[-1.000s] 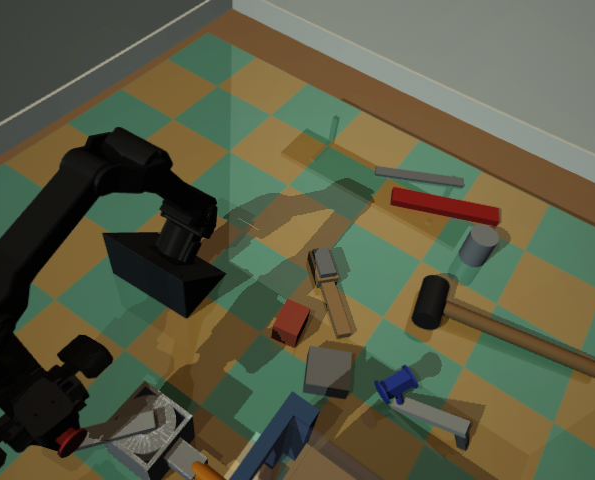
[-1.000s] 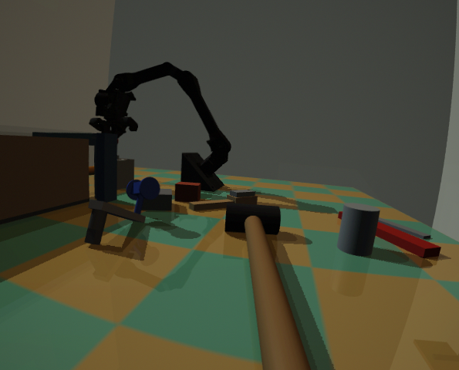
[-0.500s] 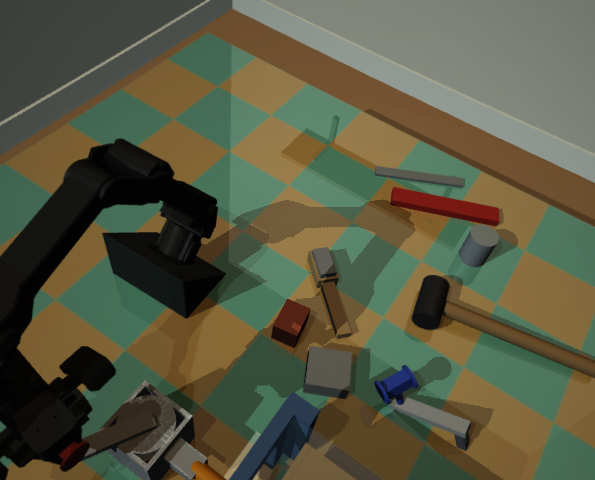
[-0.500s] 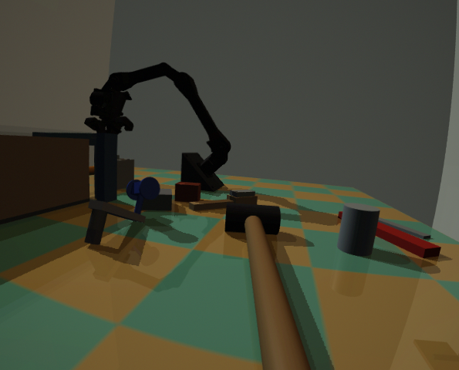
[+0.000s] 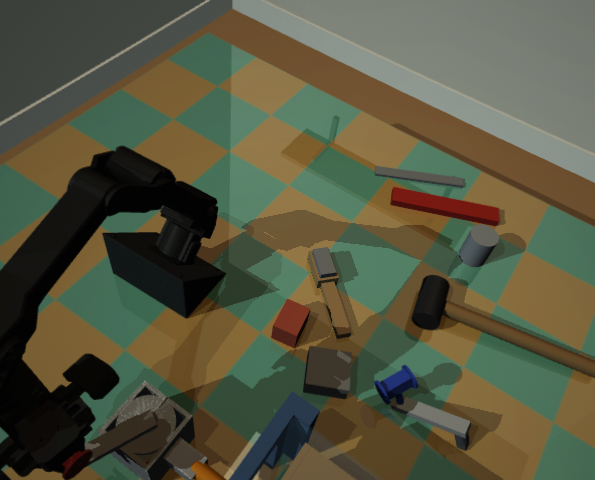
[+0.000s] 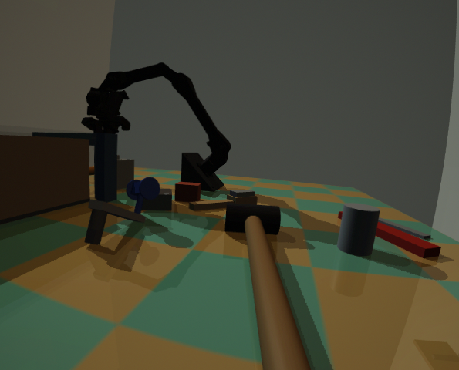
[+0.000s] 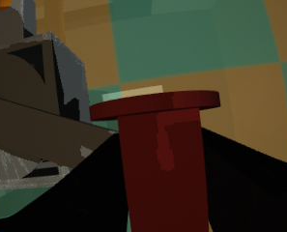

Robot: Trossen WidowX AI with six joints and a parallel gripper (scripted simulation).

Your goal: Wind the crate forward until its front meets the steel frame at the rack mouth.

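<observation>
My gripper tip is 4 cm to the right of the red-knobbed winch handle and 3 cm above it. Round my gripper tip: red cylindrical grip 1 cm behind; grey block 34 cm to the left, 18 cm ahead, 11 cm below; boxy winch 10 cm below, 9 cm to the left, 1 cm ahead.
</observation>
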